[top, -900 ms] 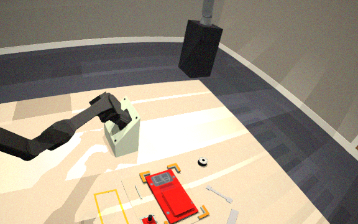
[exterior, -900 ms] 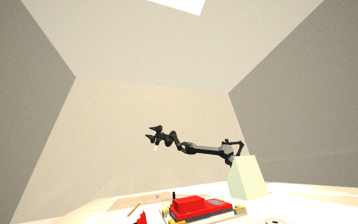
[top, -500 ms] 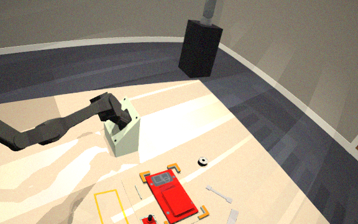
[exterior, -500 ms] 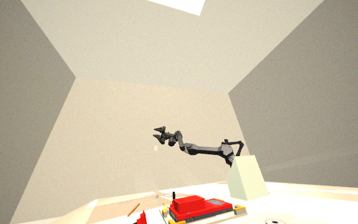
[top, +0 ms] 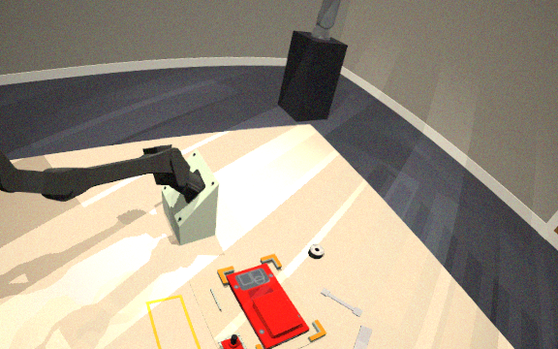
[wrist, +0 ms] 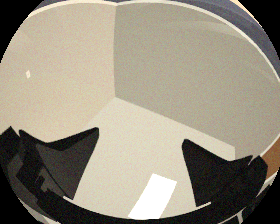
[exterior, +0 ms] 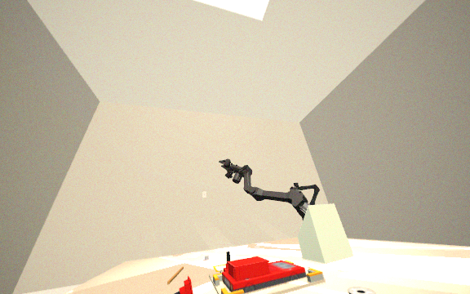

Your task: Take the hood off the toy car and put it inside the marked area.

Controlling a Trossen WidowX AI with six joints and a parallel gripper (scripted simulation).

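The red hood is 80 mm ahead of my gripper tip, 650 mm to the left of it and 550 mm below it. Also, from my gripper tip: grey strip (230 mm ahead, 790 mm to the left, 590 mm below); wheel (50 mm behind, 850 mm to the left, 580 mm below); thin wooden rod (270 mm ahead, 410 mm to the left, 590 mm below).
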